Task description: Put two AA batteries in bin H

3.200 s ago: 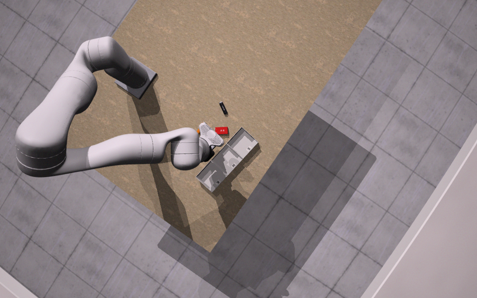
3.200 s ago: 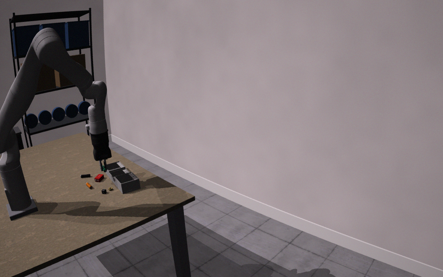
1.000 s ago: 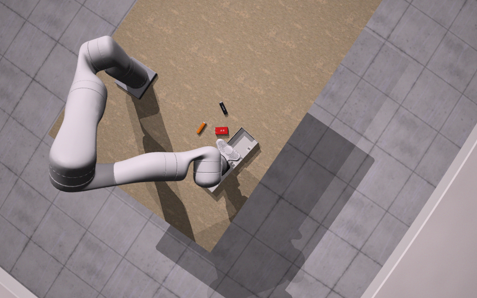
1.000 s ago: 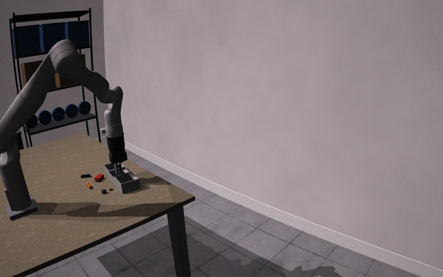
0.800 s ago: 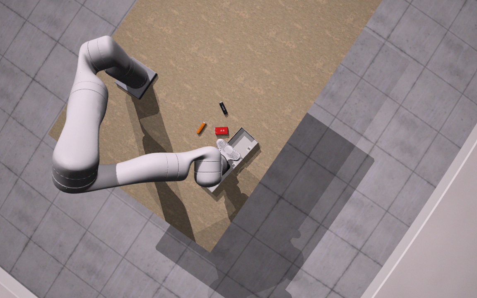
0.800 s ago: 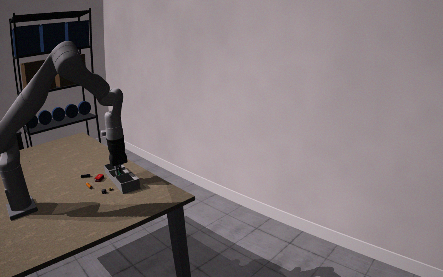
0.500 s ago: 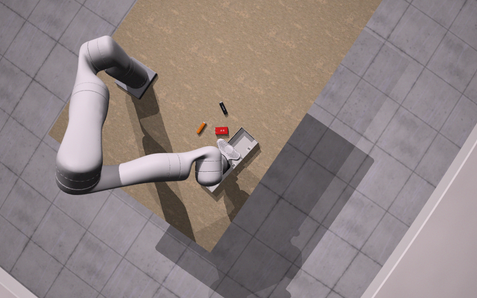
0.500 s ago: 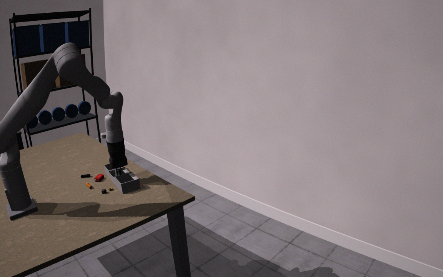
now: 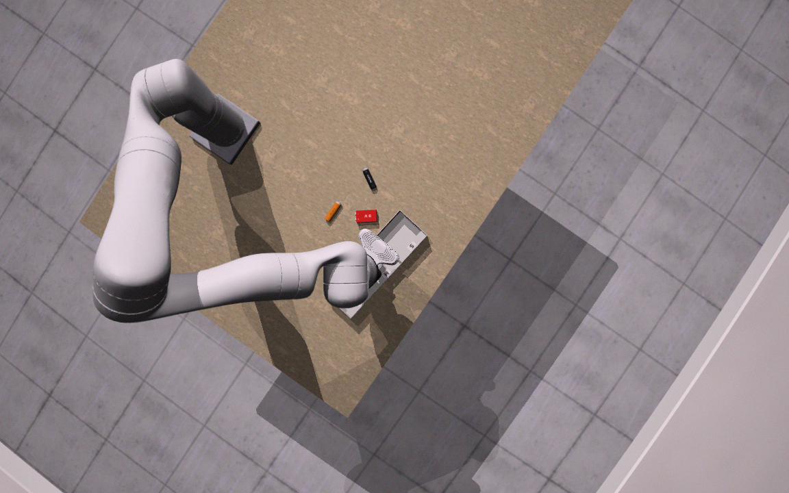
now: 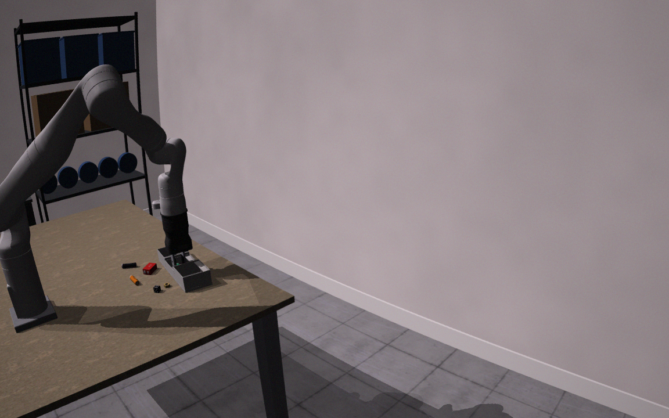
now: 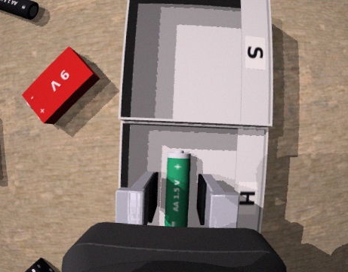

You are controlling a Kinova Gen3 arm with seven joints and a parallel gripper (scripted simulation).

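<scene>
Right now my hand is 1 cm short of the bin row and 1 cm above it. From my hand the other things lie so: green AA battery: 2 cm below; then red 9 V battery: 9 cm behind, 6 cm to the left, 3 cm below; then yellow nut: 7 cm behind, 6 cm to the right, 3 cm below.
</scene>
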